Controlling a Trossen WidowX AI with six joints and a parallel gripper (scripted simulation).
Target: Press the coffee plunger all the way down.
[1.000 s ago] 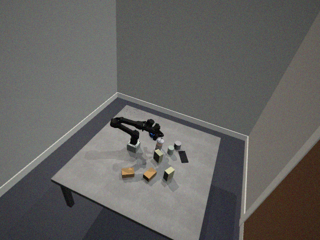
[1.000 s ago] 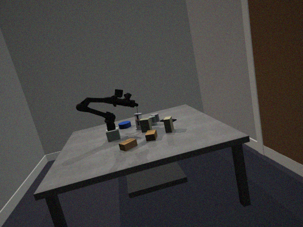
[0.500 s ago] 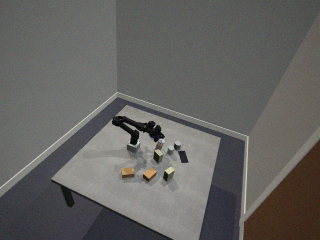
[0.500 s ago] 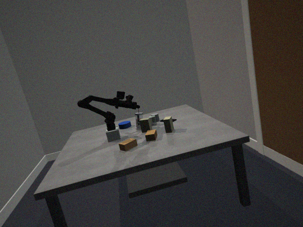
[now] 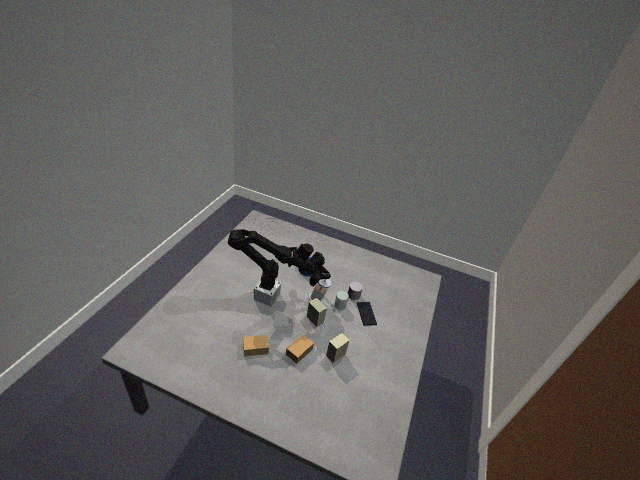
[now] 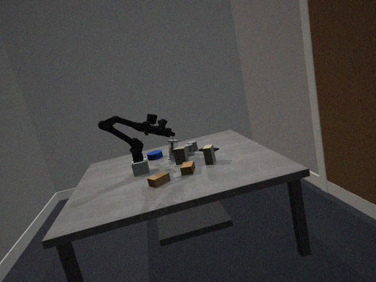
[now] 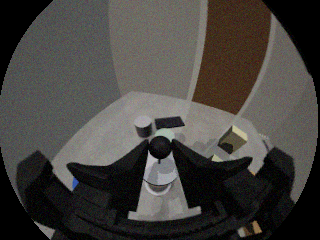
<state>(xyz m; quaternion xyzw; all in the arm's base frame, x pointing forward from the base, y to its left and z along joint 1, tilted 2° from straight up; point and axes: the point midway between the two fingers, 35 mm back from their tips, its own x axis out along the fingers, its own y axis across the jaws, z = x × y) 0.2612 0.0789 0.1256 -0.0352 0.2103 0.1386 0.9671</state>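
Right now my gripper tip is 9 cm above the coffee press, 3 cm past it and 1 cm to the right of it. The rest, counted from my gripper tip: blue disc (20 cm to the left, 17 cm below, 15 cm behind); black flat plate (23 cm ahead, 18 cm below).
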